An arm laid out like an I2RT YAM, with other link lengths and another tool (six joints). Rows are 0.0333 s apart.
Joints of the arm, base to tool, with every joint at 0 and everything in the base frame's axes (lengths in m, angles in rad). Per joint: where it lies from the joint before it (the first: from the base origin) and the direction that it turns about. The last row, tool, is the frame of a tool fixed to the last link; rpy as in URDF.
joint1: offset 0.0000 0.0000 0.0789 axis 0 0 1
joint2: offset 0.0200 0.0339 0.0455 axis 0 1 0
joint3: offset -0.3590 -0.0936 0.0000 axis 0 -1 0
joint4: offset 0.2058 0.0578 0.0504 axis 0 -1 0
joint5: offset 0.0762 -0.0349 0.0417 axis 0 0 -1
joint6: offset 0.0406 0.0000 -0.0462 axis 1 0 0
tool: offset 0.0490 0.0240 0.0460 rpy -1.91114 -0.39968 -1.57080
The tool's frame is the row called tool.
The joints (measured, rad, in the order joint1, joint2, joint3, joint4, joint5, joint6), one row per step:
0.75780 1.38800 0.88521 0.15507 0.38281 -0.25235
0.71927 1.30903 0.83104 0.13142 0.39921 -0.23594
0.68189 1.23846 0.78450 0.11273 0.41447 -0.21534
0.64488 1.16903 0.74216 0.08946 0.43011 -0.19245
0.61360 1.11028 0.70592 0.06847 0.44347 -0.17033
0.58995 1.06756 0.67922 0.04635 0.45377 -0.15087
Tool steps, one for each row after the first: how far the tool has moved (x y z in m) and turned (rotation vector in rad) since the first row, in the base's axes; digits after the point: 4 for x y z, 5 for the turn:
-0.0109 -0.0295 -0.0003 0.01141 0.00037 -0.05911
-0.0212 -0.0555 -0.0011 0.02987 -0.00156 -0.11722
-0.0323 -0.0799 -0.0029 0.04945 -0.00278 -0.17592
-0.0426 -0.0997 -0.0059 0.06752 -0.00269 -0.22645
-0.0505 -0.1140 -0.0100 0.07898 0.00283 -0.26584

